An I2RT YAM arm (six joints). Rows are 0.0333 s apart.
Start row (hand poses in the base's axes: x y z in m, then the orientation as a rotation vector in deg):
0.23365 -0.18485 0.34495 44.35 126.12 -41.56
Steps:
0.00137 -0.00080 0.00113 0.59 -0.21 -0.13
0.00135 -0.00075 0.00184 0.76 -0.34 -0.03
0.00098 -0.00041 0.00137 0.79 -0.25 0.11
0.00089 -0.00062 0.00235 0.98 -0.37 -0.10
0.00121 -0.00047 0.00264 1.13 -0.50 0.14
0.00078 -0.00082 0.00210 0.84 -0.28 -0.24
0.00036 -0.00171 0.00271 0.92 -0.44 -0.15
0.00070 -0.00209 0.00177 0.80 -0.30 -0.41
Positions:
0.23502 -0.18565 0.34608 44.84 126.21 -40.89
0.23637 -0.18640 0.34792 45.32 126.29 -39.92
0.23735 -0.18681 0.34929 45.64 126.49 -38.90
0.23824 -0.18743 0.35164 46.31 126.62 -37.72
0.23945 -0.18790 0.35428 46.80 126.76 -36.19
0.24023 -0.18872 0.35638 47.54 126.84 -35.26
0.24059 -0.19043 0.35909 48.24 126.84 -34.12
0.24129 -0.19252 0.36086 49.16 126.82 -33.30

